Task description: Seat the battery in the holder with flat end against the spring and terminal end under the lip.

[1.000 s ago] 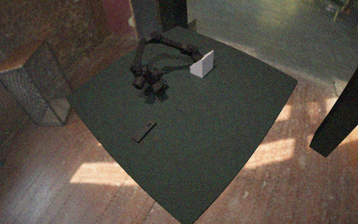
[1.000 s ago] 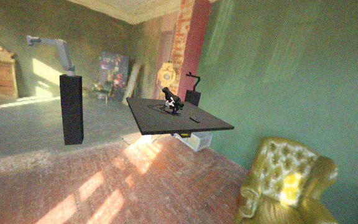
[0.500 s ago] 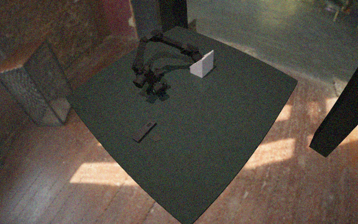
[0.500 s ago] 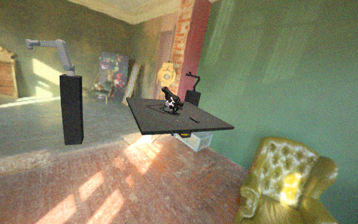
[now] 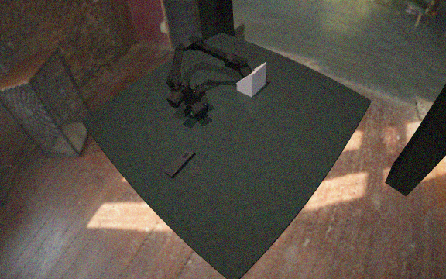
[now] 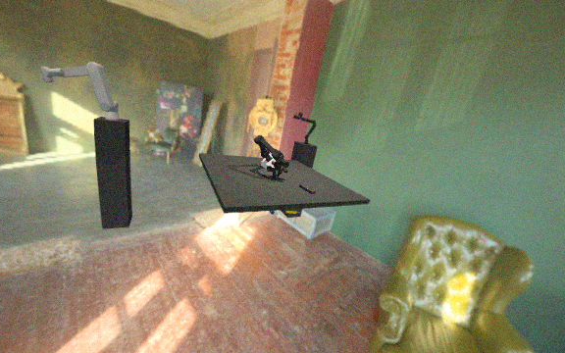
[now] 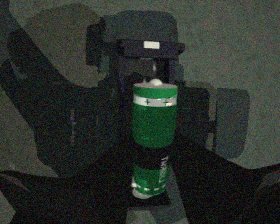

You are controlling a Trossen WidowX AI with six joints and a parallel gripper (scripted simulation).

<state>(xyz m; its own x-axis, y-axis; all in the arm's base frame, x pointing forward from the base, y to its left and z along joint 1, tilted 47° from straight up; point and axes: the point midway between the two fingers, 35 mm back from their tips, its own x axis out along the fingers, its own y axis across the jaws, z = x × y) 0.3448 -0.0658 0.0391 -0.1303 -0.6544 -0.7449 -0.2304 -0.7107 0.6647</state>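
Now: gripper tip 1 cm below the battery.
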